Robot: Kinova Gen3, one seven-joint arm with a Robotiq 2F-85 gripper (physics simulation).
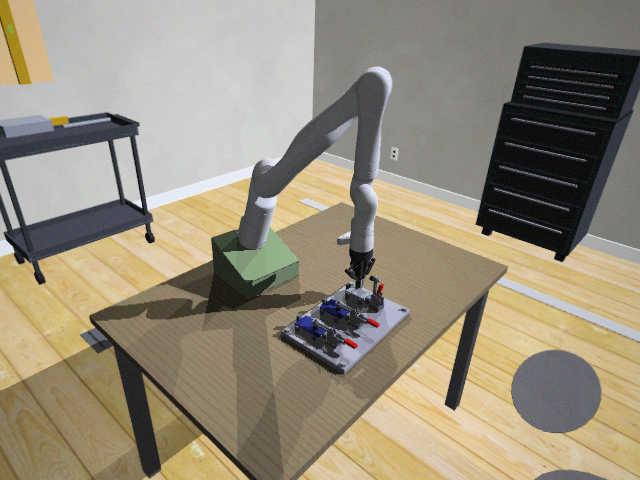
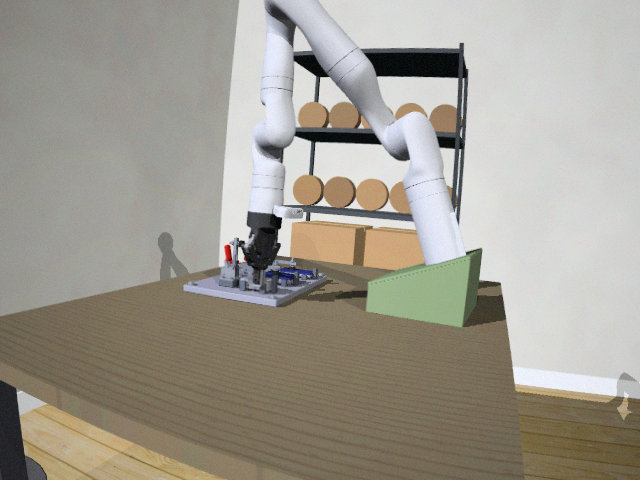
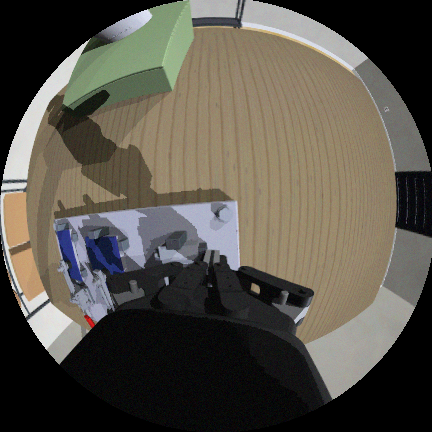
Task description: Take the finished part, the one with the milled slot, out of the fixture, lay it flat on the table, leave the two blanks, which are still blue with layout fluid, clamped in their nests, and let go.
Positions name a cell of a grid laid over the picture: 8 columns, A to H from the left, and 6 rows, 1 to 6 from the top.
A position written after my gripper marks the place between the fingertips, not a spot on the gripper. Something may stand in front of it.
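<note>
Fixture plate (image 1: E5), (image 2: C4), (image 3: C4). Blue blank (image 3: B4). Finished part (image 3: D4). My gripper (image 2: D4), (image 1: E4), (image 3: D4).
</note>
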